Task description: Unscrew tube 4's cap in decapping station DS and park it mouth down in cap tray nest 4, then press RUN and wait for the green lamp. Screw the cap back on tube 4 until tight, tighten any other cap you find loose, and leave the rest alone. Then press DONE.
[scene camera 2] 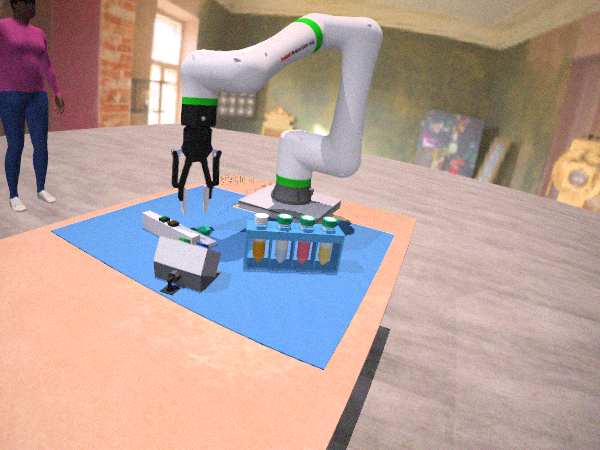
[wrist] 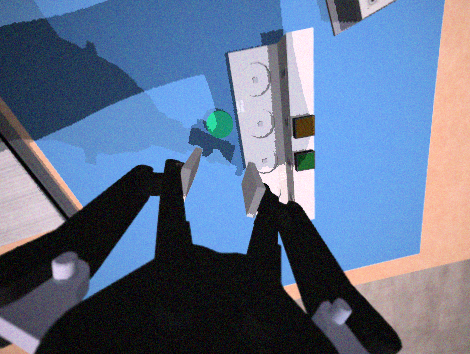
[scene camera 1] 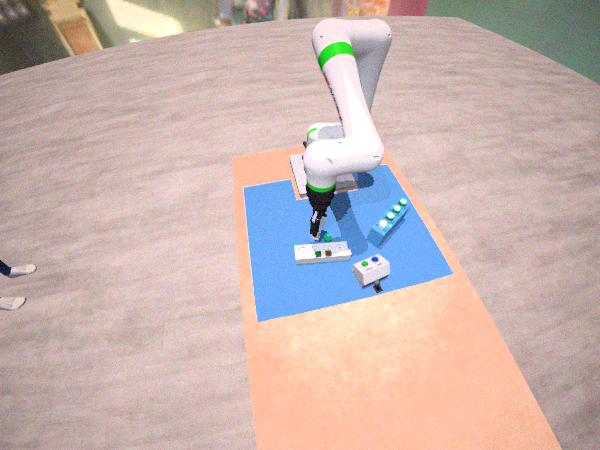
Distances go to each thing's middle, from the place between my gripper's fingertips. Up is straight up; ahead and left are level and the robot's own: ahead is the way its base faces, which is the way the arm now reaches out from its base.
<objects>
My gripper is now 23 cm short of the button box (scene camera 2: 192, 266), 14 cm to the right of it and 1 cm above it.
</objects>
